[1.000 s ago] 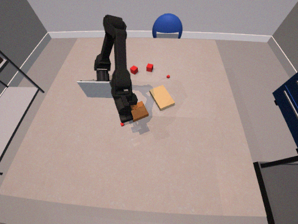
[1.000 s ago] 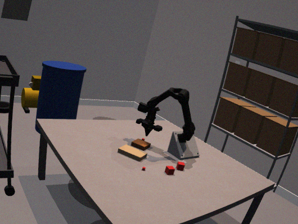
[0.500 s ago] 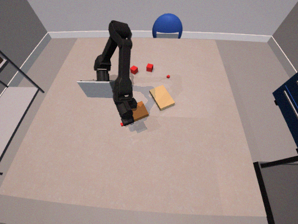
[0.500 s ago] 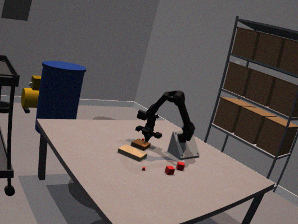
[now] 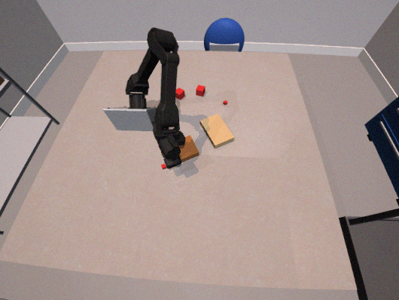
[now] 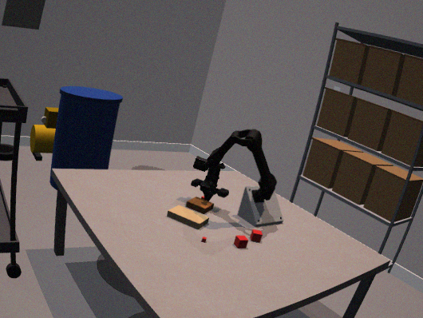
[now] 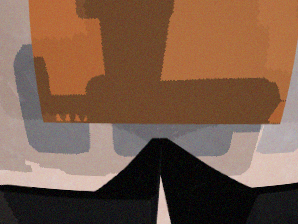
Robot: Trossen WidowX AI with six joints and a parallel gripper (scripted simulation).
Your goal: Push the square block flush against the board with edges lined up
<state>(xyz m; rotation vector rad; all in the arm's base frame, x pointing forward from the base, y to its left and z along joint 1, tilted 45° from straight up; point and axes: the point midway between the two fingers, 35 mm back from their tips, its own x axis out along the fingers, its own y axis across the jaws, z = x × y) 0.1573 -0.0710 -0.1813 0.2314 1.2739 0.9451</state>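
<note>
My gripper tip is now 6 cm short of the square block, 3 cm to the right of it and 1 cm below it. Also, from my gripper tip: pale wooden board: 21 cm ahead, 15 cm to the left, 1 cm above.
</note>
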